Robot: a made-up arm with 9 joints. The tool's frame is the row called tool.
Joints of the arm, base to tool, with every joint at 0 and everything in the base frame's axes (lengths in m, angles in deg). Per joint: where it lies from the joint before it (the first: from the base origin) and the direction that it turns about. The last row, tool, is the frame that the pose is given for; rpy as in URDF.
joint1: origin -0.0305 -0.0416 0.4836 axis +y
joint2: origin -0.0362 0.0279 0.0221 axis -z
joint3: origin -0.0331 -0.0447 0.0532 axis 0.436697 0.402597 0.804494
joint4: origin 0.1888 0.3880 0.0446 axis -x
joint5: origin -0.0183 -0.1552 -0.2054 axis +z
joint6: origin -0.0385 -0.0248 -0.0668 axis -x
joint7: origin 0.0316 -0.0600 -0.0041 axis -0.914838 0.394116 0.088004
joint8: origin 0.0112 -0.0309 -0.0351 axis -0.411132 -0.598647 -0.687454
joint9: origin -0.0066 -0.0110 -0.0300 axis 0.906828 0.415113 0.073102
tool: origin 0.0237 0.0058 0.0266 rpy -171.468 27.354 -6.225
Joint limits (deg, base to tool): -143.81..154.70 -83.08..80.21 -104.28..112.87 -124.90..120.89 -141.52..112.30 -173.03..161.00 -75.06..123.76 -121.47..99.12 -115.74..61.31
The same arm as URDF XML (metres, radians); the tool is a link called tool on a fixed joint. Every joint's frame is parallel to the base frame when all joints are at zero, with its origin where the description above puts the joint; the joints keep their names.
<robot name="arm">
  <joint name="tool_fixed" type="fixed">
    <parent link="link9"/>
    <child link="tool"/>
    <origin xyz="0.0237 0.0058 0.0266" rpy="-2.9927 0.4774 -0.1086"/>
  </joint>
  <joint name="joint9" type="revolute">
    <parent link="link8"/>
    <child link="link9"/>
    <origin xyz="-0.0066 -0.0110 -0.0300"/>
    <axis xyz="0.906828 0.415113 0.073102"/>
    <limit lower="-2.0200" upper="1.0701"/>
  </joint>
  <joint name="joint8" type="revolute">
    <parent link="link7"/>
    <child link="link8"/>
    <origin xyz="0.0112 -0.0309 -0.0351"/>
    <axis xyz="-0.411104 -0.598606 -0.687506"/>
    <limit lower="-2.1201" upper="1.7300"/>
  </joint>
  <joint name="joint7" type="revolute">
    <parent link="link6"/>
    <child link="link7"/>
    <origin xyz="0.0316 -0.0600 -0.0041"/>
    <axis xyz="-0.914838 0.394116 0.088004"/>
    <limit lower="-1.3100" upper="2.1600"/>
  </joint>
  <joint name="joint6" type="revolute">
    <parent link="link5"/>
    <child link="link6"/>
    <origin xyz="-0.0385 -0.0248 -0.0668"/>
    <axis xyz="-1 0 0"/>
    <limit lower="-3.0199" upper="2.8100"/>
  </joint>
  <joint name="joint5" type="revolute">
    <parent link="link4"/>
    <child link="link5"/>
    <origin xyz="-0.0183 -0.1552 -0.2054"/>
    <axis xyz="0 0 1"/>
    <limit lower="-2.4700" upper="1.9600"/>
  </joint>
  <joint name="joint4" type="revolute">
    <parent link="link3"/>
    <child link="link4"/>
    <origin xyz="0.1888 0.3880 0.0446"/>
    <axis xyz="-1 0 0"/>
    <limit lower="-2.1799" upper="2.1099"/>
  </joint>
  <joint name="joint3" type="revolute">
    <parent link="link2"/>
    <child link="link3"/>
    <origin xyz="-0.0331 -0.0447 0.0532"/>
    <axis xyz="0.436697 0.402597 0.804494"/>
    <limit lower="-1.8200" upper="1.9700"/>
  </joint>
  <joint name="joint2" type="revolute">
    <parent link="link1"/>
    <child link="link2"/>
    <origin xyz="-0.0362 0.0279 0.0221"/>
    <axis xyz="0 0 -1"/>
    <limit lower="-1.4500" upper="1.3999"/>
  </joint>
  <joint name="joint1" type="revolute">
    <parent link="base_link"/>
    <child link="link1"/>
    <origin xyz="-0.0305 -0.0416 0.4836"/>
    <axis xyz="0 1 0"/>
    <limit lower="-2.5100" upper="2.7000"/>
  </joint>
  <link name="base_link"/>
  <link name="link1"/>
  <link name="link2"/>
  <link name="link3"/>
  <link name="link4"/>
  <link name="link5"/>
  <link name="link6"/>
  <link name="link7"/>
  <link name="link8"/>
  <link name="link9"/>
  <link name="tool"/>
</robot>

